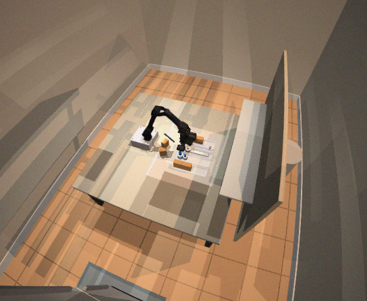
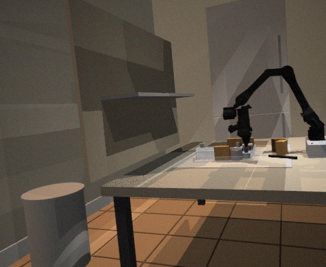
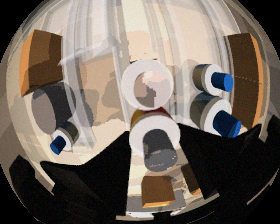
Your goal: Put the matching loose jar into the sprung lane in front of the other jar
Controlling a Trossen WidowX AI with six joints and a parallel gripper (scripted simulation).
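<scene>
Now: gripper tip 4 cm short of the grey cylinder, 13 cm to the right of it and 2 cm above it. Round my gripper tip: black rod 17 cm behind, 10 cm to the left, 4 cm below; then lane 14 cm ahead, 2 cm to the left, 3 cm below.
</scene>
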